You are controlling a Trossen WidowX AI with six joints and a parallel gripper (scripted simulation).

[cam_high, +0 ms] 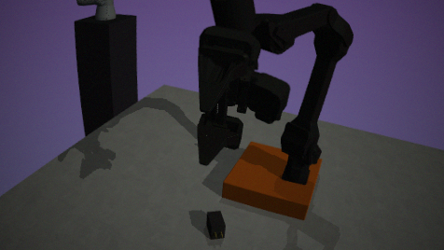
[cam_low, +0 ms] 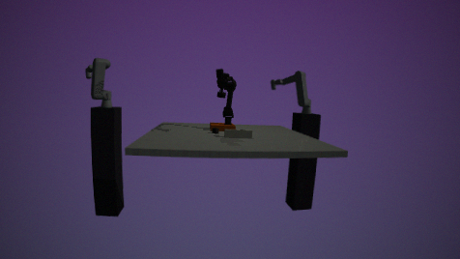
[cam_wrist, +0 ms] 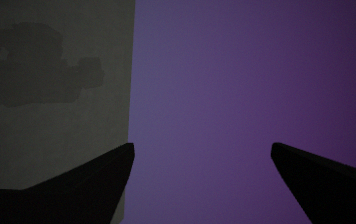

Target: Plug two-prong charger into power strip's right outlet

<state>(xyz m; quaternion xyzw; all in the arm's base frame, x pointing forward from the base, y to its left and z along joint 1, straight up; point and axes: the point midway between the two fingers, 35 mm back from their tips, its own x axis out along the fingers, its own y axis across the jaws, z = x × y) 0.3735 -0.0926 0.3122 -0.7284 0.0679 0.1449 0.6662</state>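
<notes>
Right now the black two-prong charger is 18 cm behind my gripper tip, 3 cm to the right of it and 33 cm below it.
</notes>
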